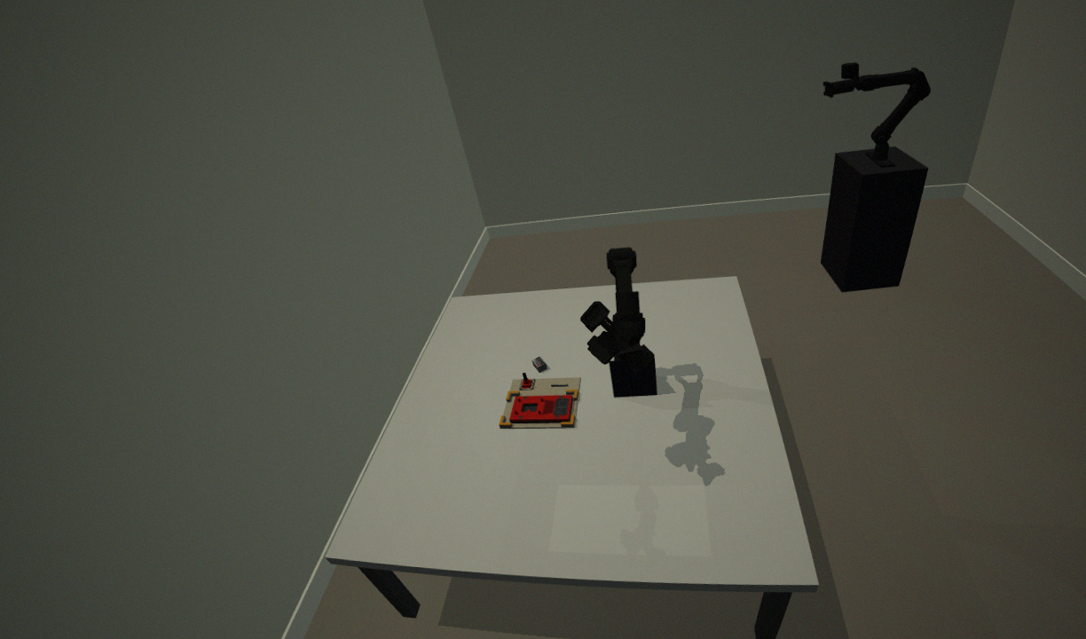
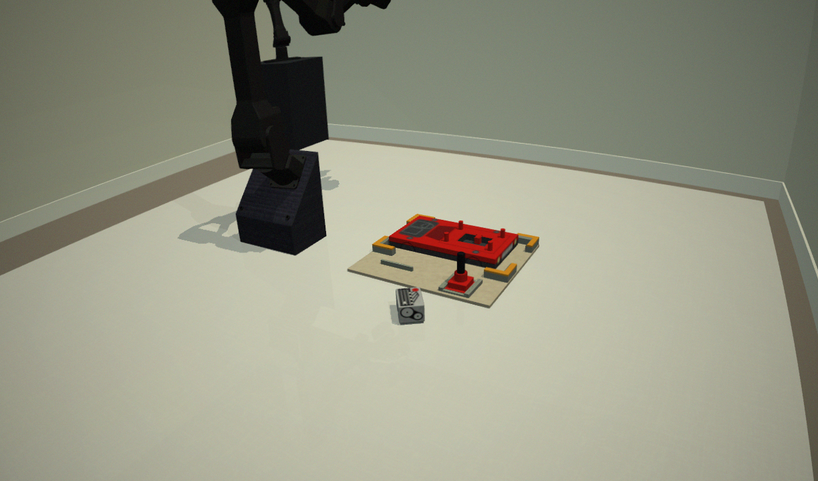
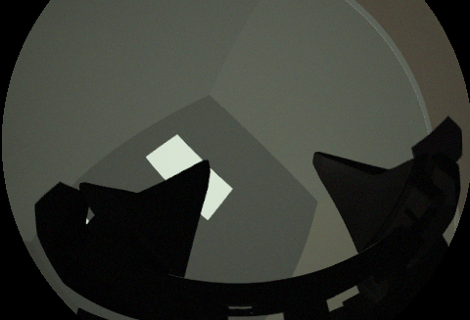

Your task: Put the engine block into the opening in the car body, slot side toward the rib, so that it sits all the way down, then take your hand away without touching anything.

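My gripper tip is now 53 cm to the left of the engine block, 52 cm above it and 28 cm short of it. From my gripper tip the other things lie so: black peg 50 cm below, 44 cm to the right, 33 cm ahead.
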